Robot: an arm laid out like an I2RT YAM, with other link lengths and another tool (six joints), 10 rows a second.
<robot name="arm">
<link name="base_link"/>
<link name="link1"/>
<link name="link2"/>
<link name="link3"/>
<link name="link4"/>
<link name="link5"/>
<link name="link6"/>
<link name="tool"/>
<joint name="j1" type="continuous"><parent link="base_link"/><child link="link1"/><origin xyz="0 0 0.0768"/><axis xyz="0 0 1"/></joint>
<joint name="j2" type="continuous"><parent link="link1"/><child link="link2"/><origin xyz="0.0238 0.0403 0.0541" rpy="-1.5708 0 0"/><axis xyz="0 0 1"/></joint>
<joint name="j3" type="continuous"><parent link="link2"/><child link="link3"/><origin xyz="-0.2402 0 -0.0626" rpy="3.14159 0 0"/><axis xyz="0 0 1"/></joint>
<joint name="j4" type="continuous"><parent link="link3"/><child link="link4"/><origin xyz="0.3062 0.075 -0.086"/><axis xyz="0 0 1"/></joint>
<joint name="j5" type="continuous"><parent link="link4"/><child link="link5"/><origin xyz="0.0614 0.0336 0.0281" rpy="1.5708 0 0"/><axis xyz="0 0 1"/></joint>
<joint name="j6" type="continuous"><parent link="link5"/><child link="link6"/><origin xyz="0.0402 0 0.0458" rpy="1.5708 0 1.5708"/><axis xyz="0 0 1"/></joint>
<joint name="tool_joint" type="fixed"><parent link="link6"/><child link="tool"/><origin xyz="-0.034 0.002 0.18" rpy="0 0.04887 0.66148"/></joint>
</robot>
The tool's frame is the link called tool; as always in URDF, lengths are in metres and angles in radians. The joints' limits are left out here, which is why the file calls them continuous.
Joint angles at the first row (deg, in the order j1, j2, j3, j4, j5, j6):
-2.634, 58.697, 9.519, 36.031, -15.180, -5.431
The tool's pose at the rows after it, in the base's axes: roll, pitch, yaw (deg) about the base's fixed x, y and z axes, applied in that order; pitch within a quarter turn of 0, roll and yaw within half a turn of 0; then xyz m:
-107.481 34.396 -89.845 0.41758 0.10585 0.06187
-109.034 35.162 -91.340 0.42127 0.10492 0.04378
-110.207 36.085 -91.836 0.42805 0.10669 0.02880
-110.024 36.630 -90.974 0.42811 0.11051 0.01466
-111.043 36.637 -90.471 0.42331 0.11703 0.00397
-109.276 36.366 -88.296 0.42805 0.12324 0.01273
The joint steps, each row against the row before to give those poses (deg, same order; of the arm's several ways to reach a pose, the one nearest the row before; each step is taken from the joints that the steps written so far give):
0.110, 6.185, -0.001, 6.186, 0.460, 0.350
0.175, 7.606, 1.137, 5.398, 0.590, 0.918
0.130, 8.197, 2.340, 5.114, -0.285, 0.895
0.177, 7.149, 0.896, 6.494, -0.697, 0.394
0.655, 2.795, 0.042, 1.900, -0.439, -0.131
0.676, -0.197, 0.962, 0.174, -0.373, -0.350

